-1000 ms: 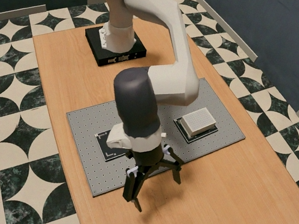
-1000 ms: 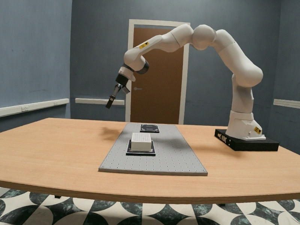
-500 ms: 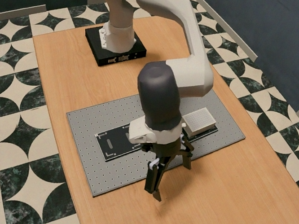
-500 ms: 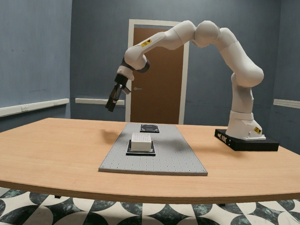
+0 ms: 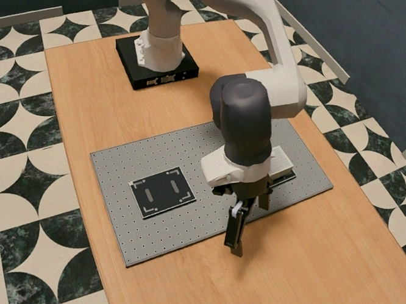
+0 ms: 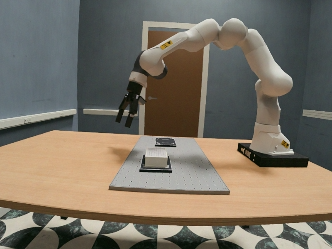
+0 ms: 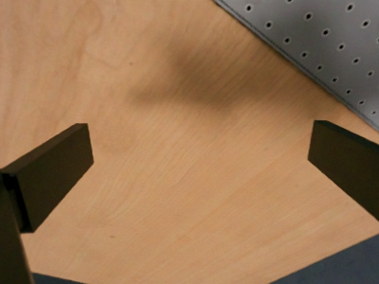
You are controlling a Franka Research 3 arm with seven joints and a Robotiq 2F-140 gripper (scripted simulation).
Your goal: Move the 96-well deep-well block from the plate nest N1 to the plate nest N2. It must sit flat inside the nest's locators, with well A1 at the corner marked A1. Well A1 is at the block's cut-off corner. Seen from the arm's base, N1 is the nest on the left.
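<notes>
Now: the white 96-well deep-well block 200 mm to the left of my hand, 190 mm behind it and 100 mm below it. Round my hand: black plate nest N2 (230 mm behind, 130 mm to the right, 130 mm below).
</notes>
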